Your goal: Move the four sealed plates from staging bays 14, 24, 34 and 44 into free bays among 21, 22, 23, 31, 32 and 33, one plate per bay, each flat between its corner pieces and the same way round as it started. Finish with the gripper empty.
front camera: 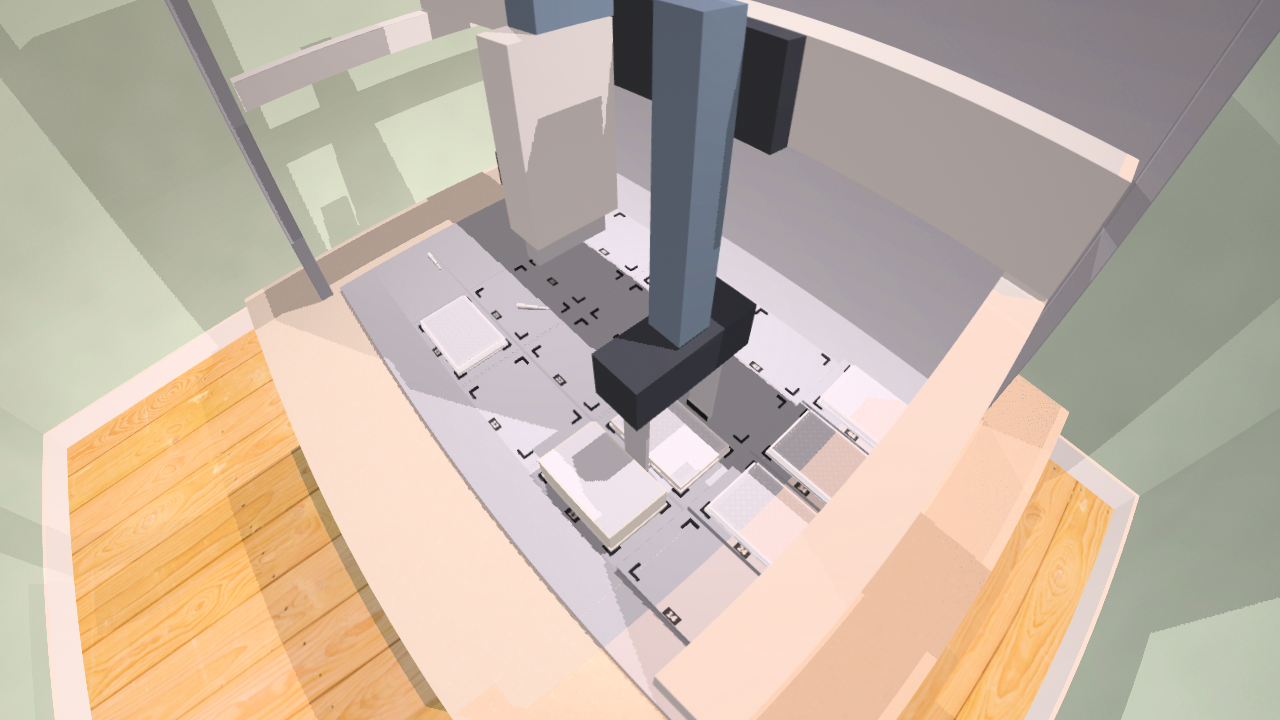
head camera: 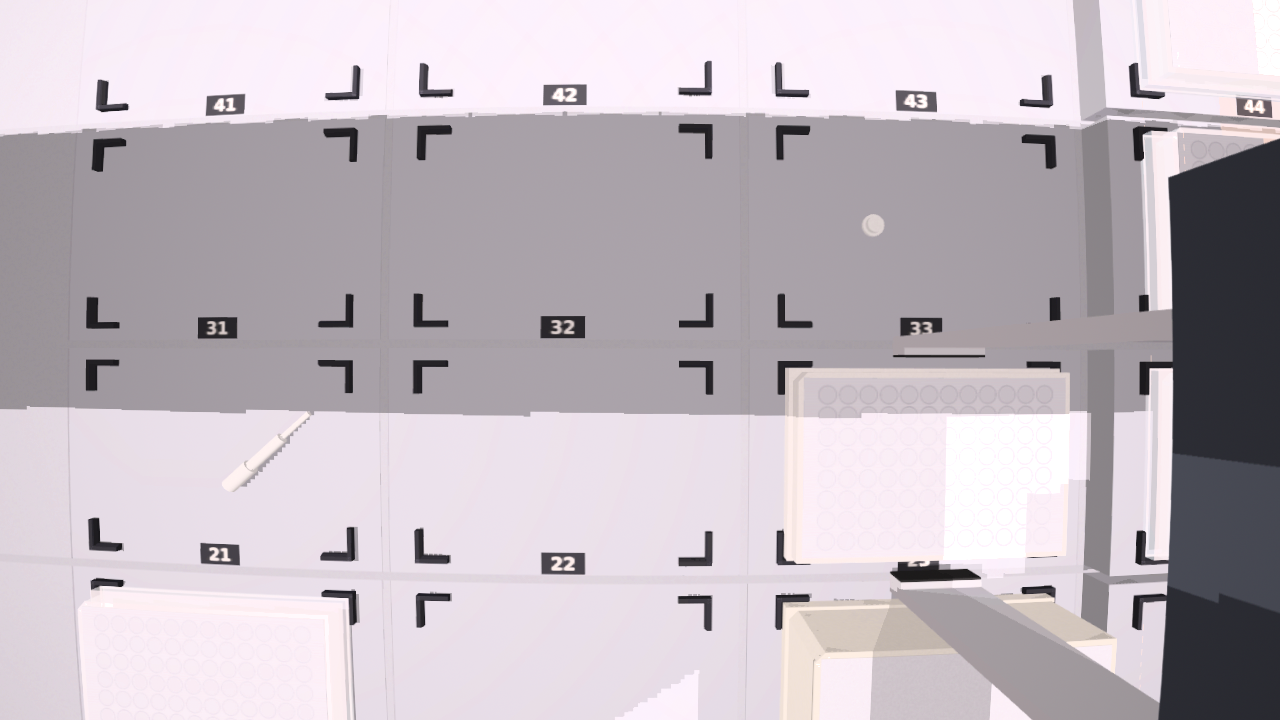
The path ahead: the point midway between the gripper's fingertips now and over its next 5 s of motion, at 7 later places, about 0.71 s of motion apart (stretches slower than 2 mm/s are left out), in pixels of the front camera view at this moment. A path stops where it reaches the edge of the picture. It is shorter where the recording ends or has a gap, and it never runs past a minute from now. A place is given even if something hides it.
My gripper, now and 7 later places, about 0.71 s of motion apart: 669,434; 670,423; 671,406; 673,395; 718,487; 753,500; 786,494; 779,506
